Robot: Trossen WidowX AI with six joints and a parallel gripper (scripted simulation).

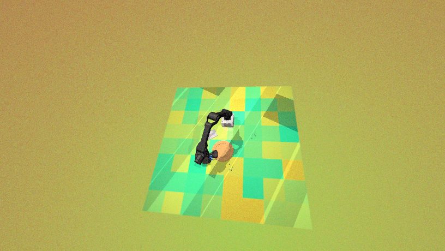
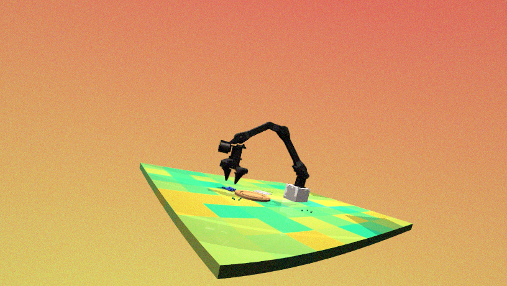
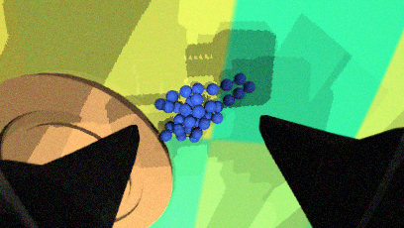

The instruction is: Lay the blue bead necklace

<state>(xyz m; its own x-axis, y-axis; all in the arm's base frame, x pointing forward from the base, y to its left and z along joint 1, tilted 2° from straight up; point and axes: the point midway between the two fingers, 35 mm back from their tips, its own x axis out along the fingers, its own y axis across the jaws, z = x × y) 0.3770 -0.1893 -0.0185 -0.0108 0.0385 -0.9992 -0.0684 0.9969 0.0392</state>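
Now: the round bead board 12 cm to the left of my gripper tip, 7 cm behind it and 4 cm below it. Also, from my gripper tip: flat grey piece 25 cm behind, 4 cm below, 2 cm to the left.
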